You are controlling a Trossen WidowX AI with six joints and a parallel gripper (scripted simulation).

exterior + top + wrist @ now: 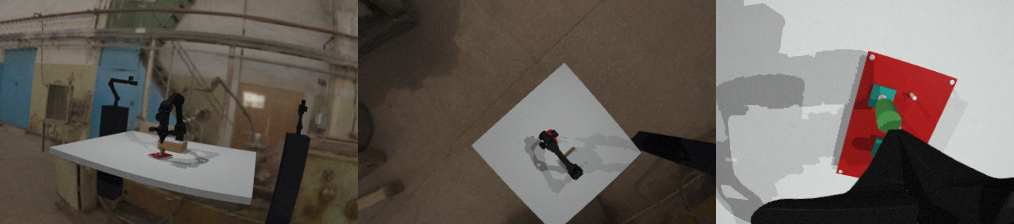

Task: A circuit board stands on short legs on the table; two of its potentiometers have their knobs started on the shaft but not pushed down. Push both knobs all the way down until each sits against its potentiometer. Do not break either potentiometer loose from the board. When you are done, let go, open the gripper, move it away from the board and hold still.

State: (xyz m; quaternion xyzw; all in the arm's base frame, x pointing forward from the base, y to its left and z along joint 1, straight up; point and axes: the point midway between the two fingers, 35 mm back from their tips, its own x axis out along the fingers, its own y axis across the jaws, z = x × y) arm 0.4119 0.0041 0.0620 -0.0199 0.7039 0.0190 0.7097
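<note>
Now: the green knob 40 mm below my gripper tip. From my gripper tip the other things lie so: red knob (60 mm behind, 60 mm below).
</note>
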